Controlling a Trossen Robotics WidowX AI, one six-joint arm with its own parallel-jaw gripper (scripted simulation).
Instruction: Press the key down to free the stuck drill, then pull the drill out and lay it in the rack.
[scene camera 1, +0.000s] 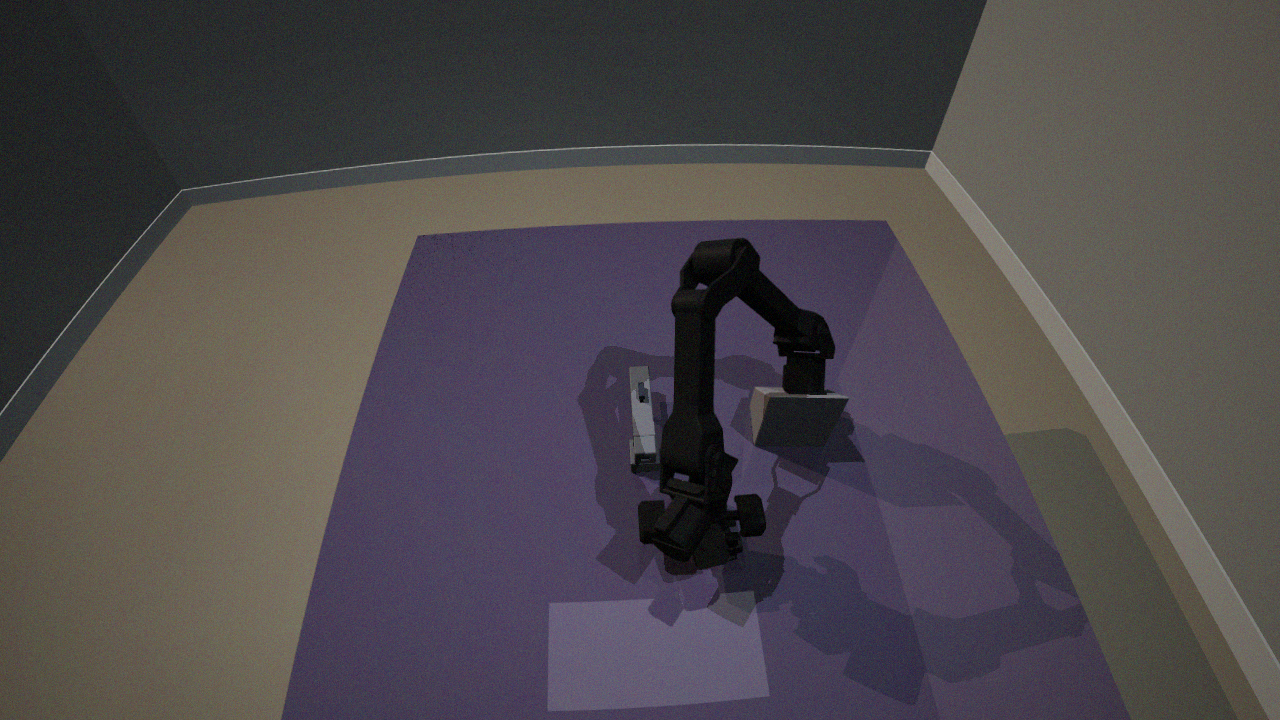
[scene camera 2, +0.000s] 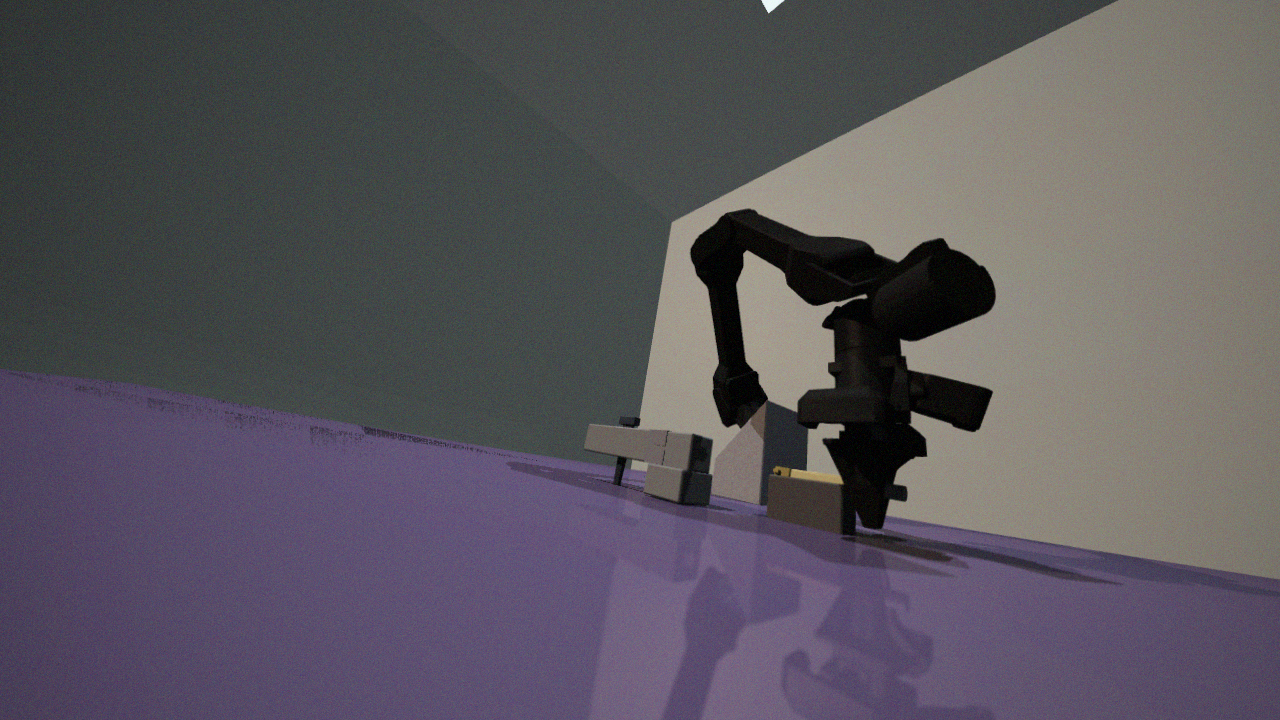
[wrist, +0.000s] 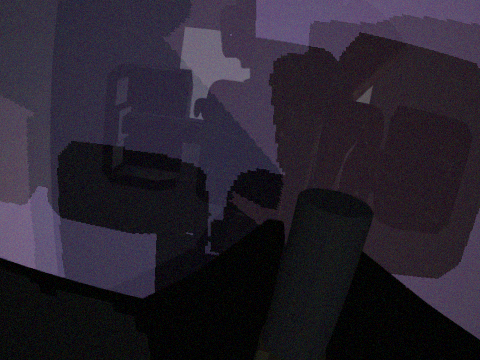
Path:
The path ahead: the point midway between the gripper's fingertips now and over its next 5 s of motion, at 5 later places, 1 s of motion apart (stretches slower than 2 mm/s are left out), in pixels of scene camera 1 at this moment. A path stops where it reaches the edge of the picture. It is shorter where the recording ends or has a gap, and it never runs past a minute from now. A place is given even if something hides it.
My gripper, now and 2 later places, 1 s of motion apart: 696, 539; 699, 532; 768, 614

